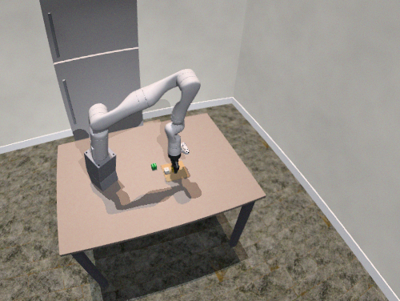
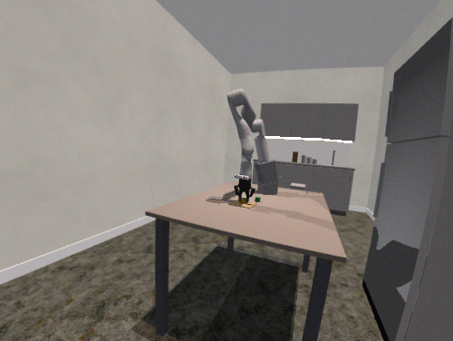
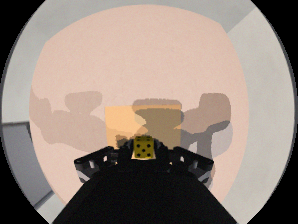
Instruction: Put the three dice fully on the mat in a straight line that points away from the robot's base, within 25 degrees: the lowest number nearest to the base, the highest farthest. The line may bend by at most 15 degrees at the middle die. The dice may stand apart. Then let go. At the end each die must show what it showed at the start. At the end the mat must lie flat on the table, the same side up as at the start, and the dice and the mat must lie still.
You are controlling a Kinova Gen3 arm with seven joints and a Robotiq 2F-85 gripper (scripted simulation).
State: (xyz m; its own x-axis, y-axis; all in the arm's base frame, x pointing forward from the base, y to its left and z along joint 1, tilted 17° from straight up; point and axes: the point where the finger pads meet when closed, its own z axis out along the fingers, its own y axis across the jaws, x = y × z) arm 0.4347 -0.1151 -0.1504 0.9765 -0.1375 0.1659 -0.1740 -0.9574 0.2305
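The yellow die is 10 mm below my hand. Round my hand: mat 20 mm below; white die 50 mm behind, 10 mm to the left, 10 mm below; green die 110 mm behind, 80 mm to the left, 10 mm below.
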